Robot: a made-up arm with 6 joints.
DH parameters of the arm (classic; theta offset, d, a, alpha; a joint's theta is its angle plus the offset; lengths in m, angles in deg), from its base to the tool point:
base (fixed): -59.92 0 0.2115 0
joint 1: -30.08 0.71 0.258 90
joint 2: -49.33 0 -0.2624 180
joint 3: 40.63 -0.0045 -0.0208 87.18
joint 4: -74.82 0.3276 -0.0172 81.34
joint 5: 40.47 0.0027 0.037 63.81
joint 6: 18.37 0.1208 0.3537 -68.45
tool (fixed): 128.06 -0.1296 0 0
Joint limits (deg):
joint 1: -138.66..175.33
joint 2: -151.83..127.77
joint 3: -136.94..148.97
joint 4: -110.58..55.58
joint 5: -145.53..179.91
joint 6: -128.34..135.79
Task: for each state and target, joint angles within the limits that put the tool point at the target. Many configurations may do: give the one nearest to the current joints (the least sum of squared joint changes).
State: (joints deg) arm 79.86 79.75 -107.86 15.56 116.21 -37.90
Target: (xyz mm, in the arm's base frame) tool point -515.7 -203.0 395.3
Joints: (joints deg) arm 115.62 88.58 -116.71 9.07 97.63 -39.95
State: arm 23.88 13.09 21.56 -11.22 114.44 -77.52
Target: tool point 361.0 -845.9 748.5
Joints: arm 11.02 5.78 -5.50 -13.20 102.24 -55.79
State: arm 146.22 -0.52 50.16 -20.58 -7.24 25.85
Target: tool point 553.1 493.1 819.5
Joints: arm 154.38 -11.87 20.23 -29.95 6.01 36.79
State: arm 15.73 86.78 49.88 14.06 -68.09 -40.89
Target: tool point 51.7 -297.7 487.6
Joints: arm 22.38 67.66 33.16 10.58 -75.13 -38.14
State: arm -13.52 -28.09 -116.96 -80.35 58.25 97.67
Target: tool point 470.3 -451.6 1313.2
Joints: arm -7.44 -32.19 -114.51 -84.37 58.48 97.40
